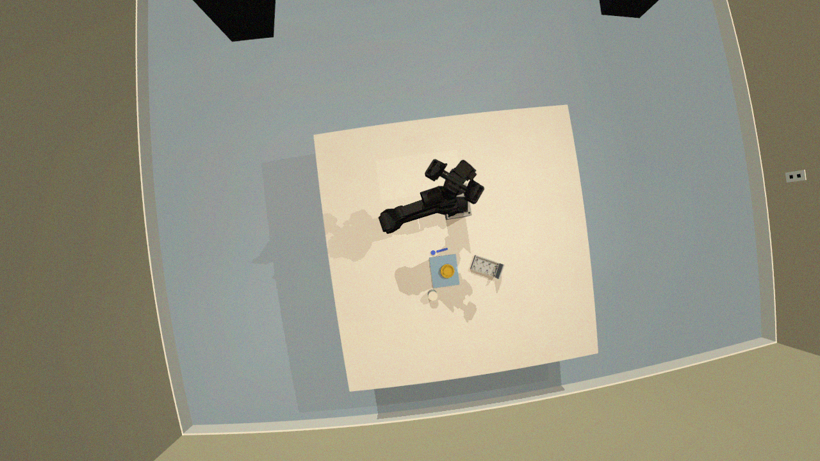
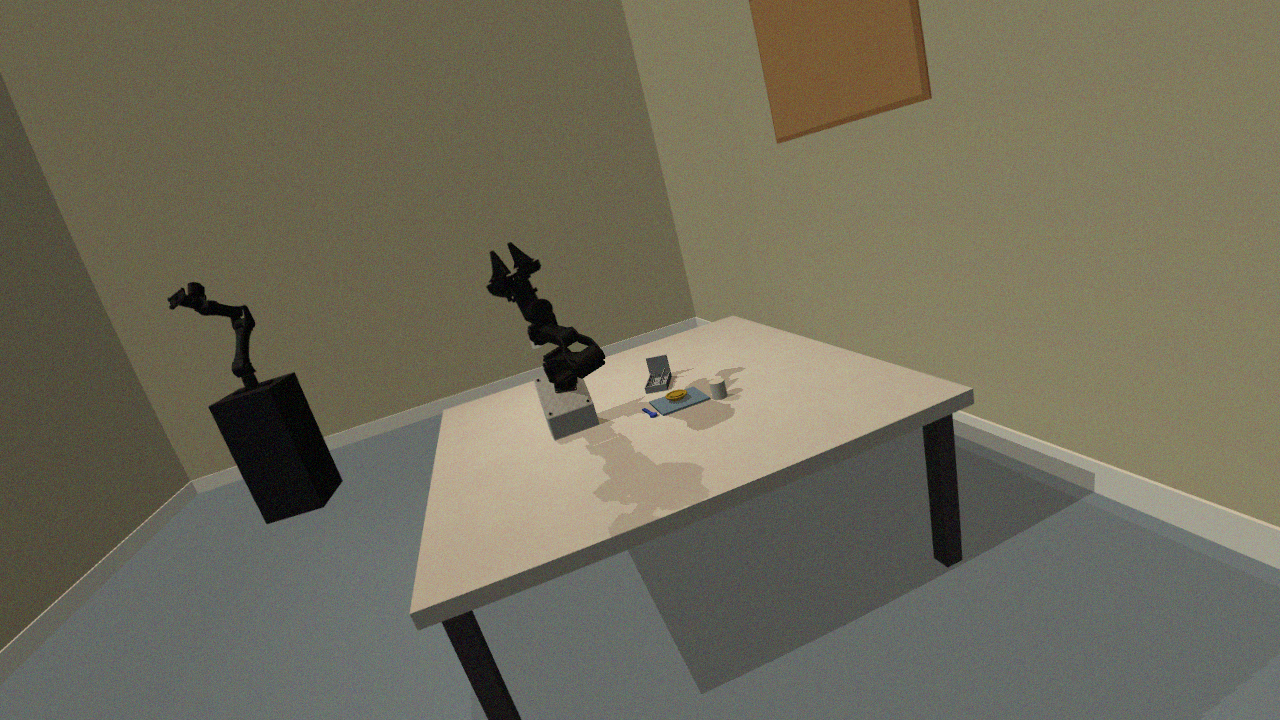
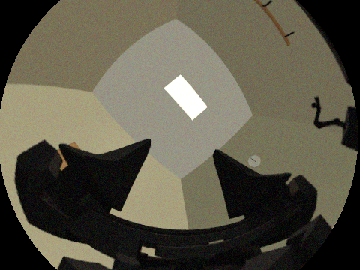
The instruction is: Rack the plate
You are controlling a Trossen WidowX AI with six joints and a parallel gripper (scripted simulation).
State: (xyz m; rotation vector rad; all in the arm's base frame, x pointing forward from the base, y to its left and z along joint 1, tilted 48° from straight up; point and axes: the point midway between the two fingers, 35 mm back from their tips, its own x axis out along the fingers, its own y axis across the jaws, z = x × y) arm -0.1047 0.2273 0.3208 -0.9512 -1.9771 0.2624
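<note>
The yellow plate is 36 cm ahead of my gripper tip, 3 cm to the left of it and 55 cm below it. From my gripper tip the other things lie so: grey dish rack (35 cm ahead, 21 cm to the left, 55 cm below); light blue mat (36 cm ahead, 2 cm to the left, 57 cm below); blue utensil (27 cm ahead, 1 cm to the right, 57 cm below).
</note>
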